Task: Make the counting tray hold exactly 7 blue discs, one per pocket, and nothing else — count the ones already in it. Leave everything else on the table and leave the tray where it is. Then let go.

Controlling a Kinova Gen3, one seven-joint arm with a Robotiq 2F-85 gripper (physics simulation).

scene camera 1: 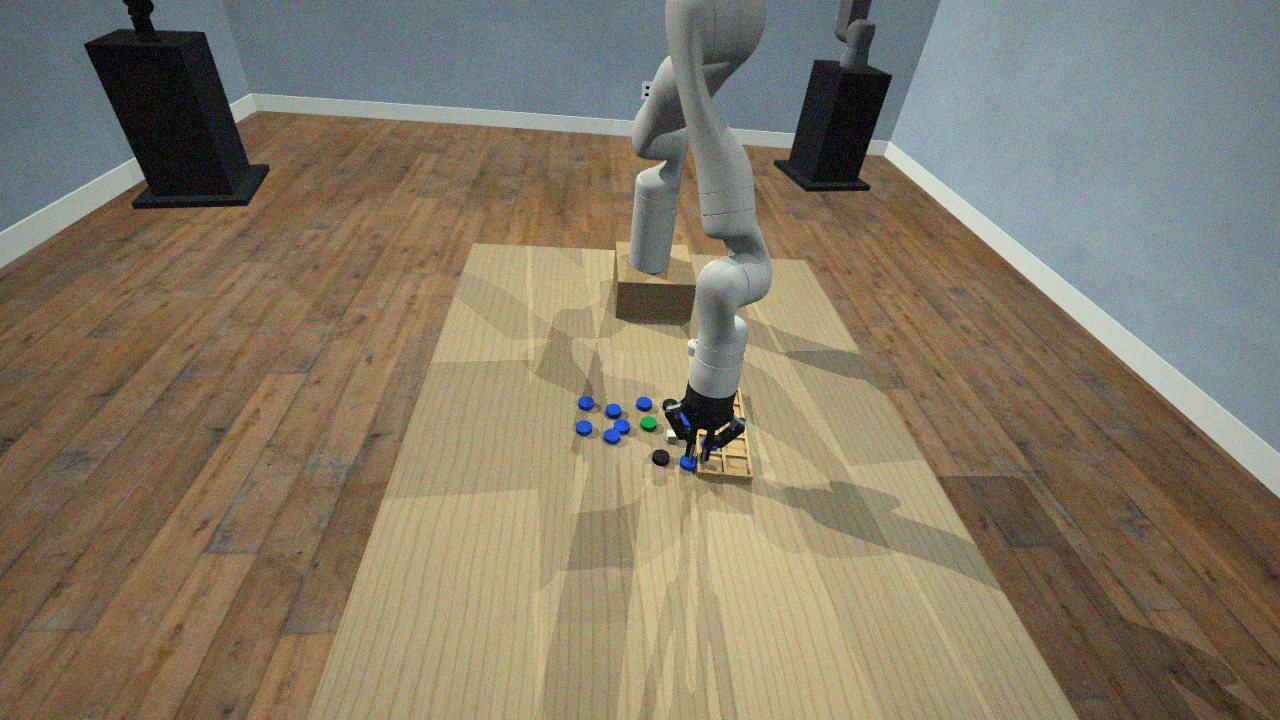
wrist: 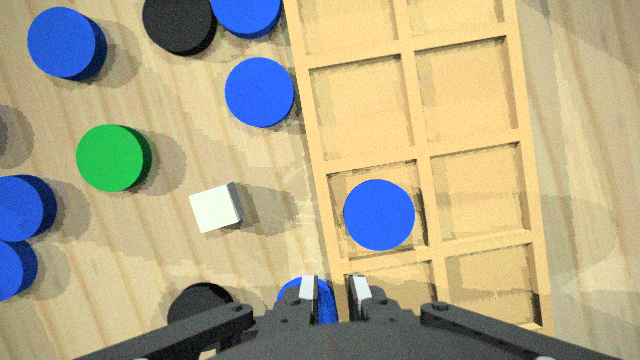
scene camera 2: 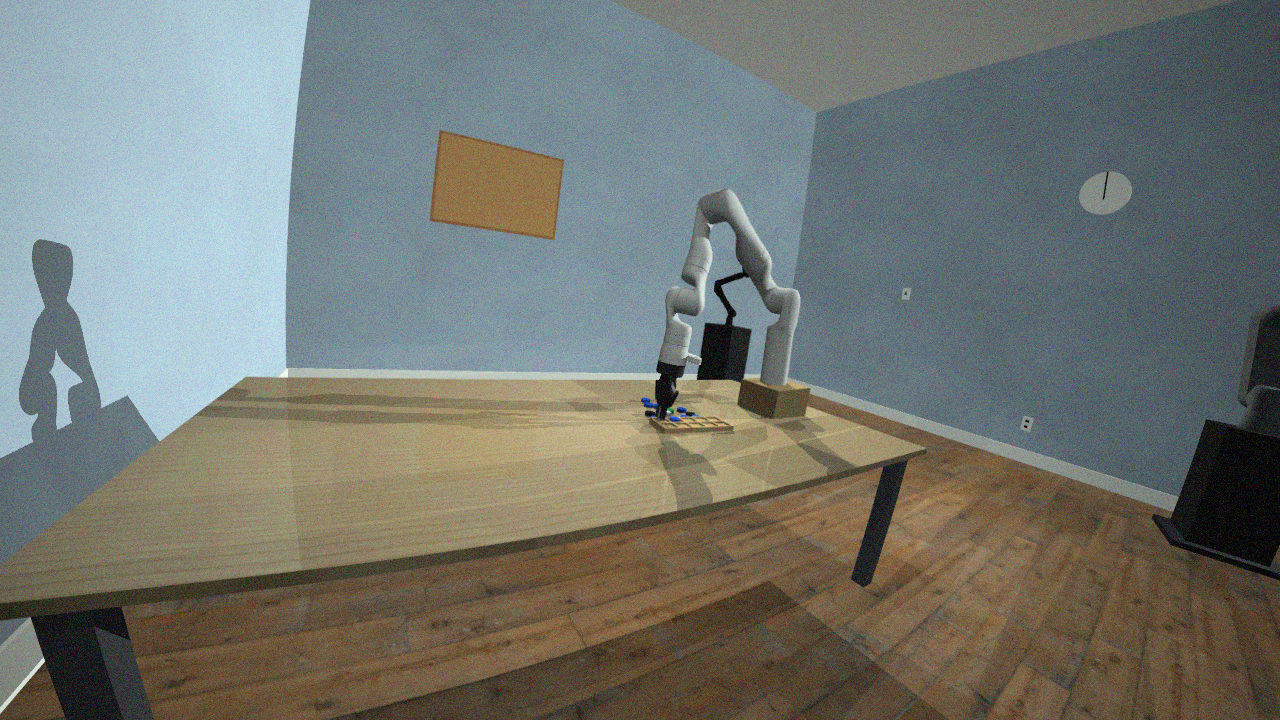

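Note:
The wooden counting tray (wrist: pixel 420 147) (scene camera 1: pixel 733 470) (scene camera 2: pixel 706 425) lies on the table with one blue disc (wrist: pixel 378 214) in a left-column pocket; the other pockets in view are bare. My gripper (wrist: pixel 333 297) (scene camera 1: pixel 702 447) (scene camera 2: pixel 663 410) is low at the tray's near left corner. Its fingers are almost together. They stand over the right part of another blue disc (wrist: pixel 288 288) (scene camera 1: pixel 687 463) and the tray's left wall. That disc lies flat on the table against the tray. I see nothing gripped between the fingers.
Left of the tray lie several loose blue discs (wrist: pixel 258 91) (wrist: pixel 61 42) (wrist: pixel 20 208), a green disc (wrist: pixel 109 157) (scene camera 1: pixel 647 423), a white cube (wrist: pixel 214 208) (scene camera 1: pixel 670 436) and two black discs (wrist: pixel 177 24) (wrist: pixel 196 300). The arm's wooden base block (scene camera 1: pixel 653 290) stands behind.

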